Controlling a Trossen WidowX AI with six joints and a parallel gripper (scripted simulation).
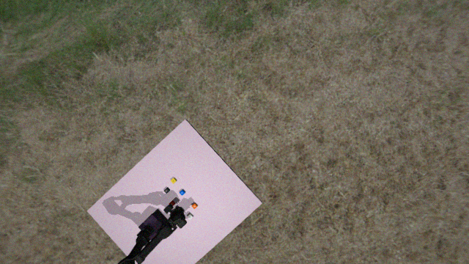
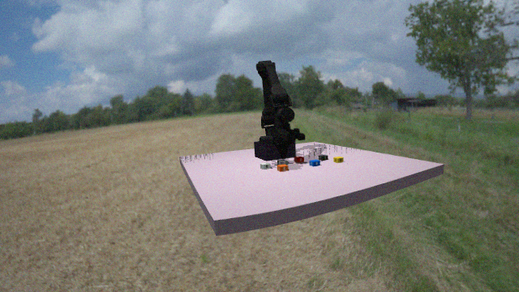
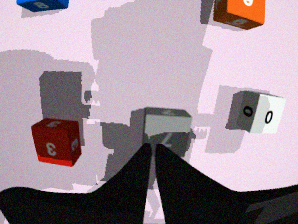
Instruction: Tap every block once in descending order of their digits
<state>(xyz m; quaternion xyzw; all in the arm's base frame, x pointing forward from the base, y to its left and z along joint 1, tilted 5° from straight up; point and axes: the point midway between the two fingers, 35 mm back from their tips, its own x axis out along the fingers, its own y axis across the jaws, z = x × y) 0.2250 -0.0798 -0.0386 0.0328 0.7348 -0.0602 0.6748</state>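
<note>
The orange block is 10 cm ahead of my gripper tip, 7 cm to the right of it and 1 cm below it. Round my gripper tip: red block (8 cm to the left, 1 cm below); then blue block (12 cm ahead, 7 cm to the left, 1 cm below); then black block (17 cm to the left, 5 cm ahead, 1 cm below).
</note>
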